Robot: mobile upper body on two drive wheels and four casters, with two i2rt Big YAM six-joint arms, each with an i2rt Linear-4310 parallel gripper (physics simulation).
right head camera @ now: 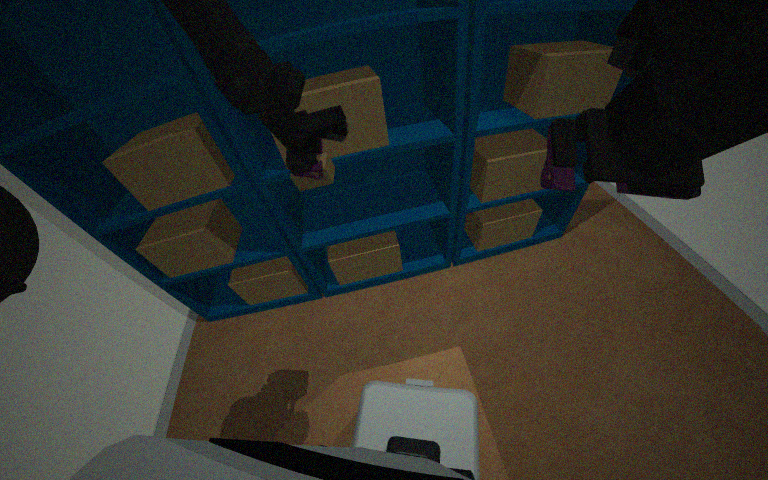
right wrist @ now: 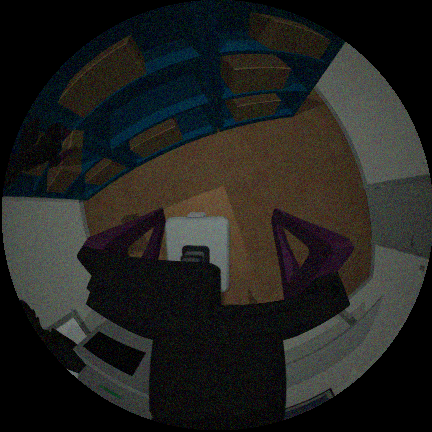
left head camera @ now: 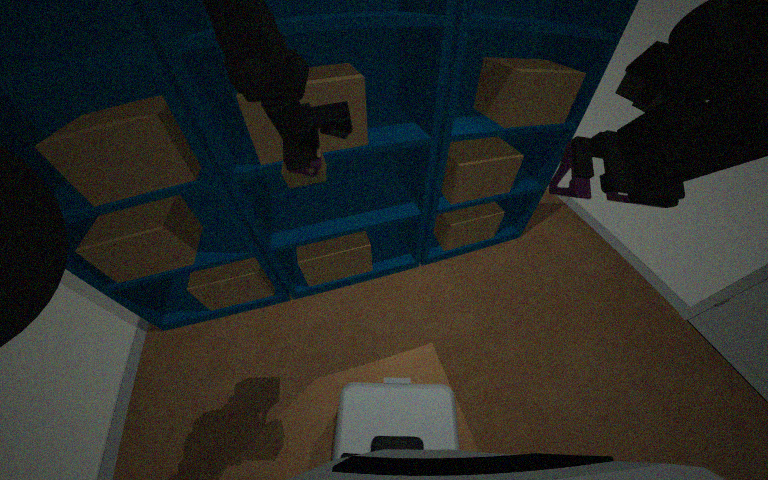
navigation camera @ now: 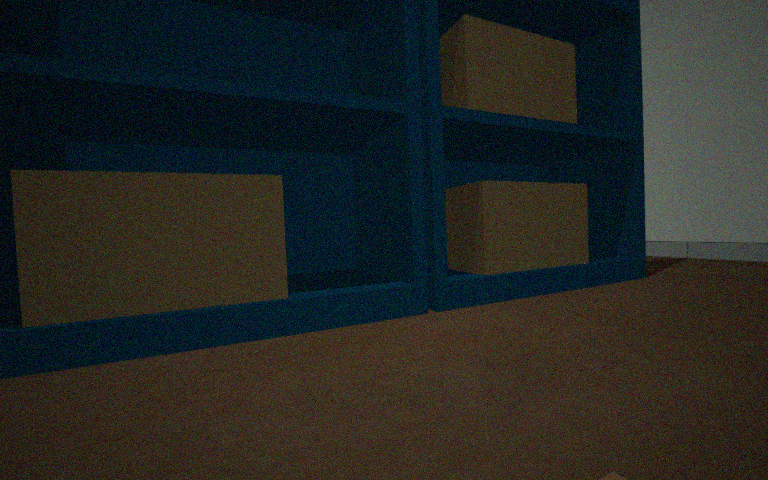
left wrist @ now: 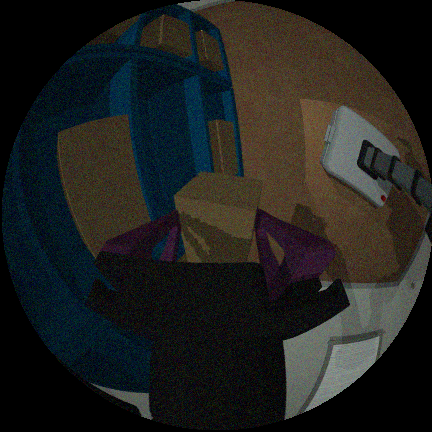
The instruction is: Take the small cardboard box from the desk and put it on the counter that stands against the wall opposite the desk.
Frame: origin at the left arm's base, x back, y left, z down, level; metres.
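Seen in the pictures: left gripper, fingertip midpoint: (right head camera: 320, 166) (right wrist: 72, 140) (left head camera: 313, 163) (left wrist: 217, 214); right gripper, fingertip midpoint: (right head camera: 580, 184) (right wrist: 218, 213) (left head camera: 579, 192).
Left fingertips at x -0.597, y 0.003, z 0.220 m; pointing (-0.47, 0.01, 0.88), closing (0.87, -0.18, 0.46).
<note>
A point is followed by its place in that frame.
The small cardboard box (left head camera: 297, 180) @[z 0.243, x -0.563, y 0.036 m] (right head camera: 318, 182) @[z 0.245, x -0.568, y 0.006 m] (left wrist: 220, 210) @[z 0.204, x -0.589, y -0.014 m] is held between the purple fingers of my left gripper (left head camera: 308, 166) @[z 0.220, x -0.597, y 0.003 m] (right head camera: 312, 169) @[z 0.220, x -0.597, y 0.003 m], which is shut on it. In the head views the box hangs in the air in front of the blue shelving. My right gripper (left head camera: 594, 189) @[z 0.115, x -0.370, y -0.446 m] (right head camera: 591, 183) @[z 0.115, x -0.370, y -0.446 m] (right wrist: 218, 213) @[z 0.115, x -0.370, y -0.446 m] is wide open and empty, off to the right in the head views. The counter cannot be made out in these dark views. A pale flat surface at the lower right of the right wrist view may be the desk; I cannot tell.
A blue shelf unit (left head camera: 433, 169) @[z 0.588, x -1.160, y -0.382 m] (right head camera: 461, 141) @[z 0.456, x -1.161, y -0.384 m] (navigation camera: 421, 169) @[z 1.044, x -1.162, y -0.383 m] with several larger cardboard boxes stands ahead. My white base (left head camera: 396, 410) @[z 1.150, x -0.206, y -0.221 m] (right head camera: 419, 410) @[z 1.150, x -0.216, y -0.236 m] (left wrist: 345, 142) @[z 1.150, x -0.227, y -0.217 m] (right wrist: 197, 230) @[z 1.150, x -0.221, y -0.246 m] is below. A white wall (left head camera: 62, 339) @[z 0.918, x -0.284, y 1.426 m] is at the left, another (left head camera: 679, 237) @[z 0.986, x -1.125, y -2.275 m] at the right, with a grey door (right wrist: 402, 215) @[z 0.697, x -0.330, y -2.537 m].
</note>
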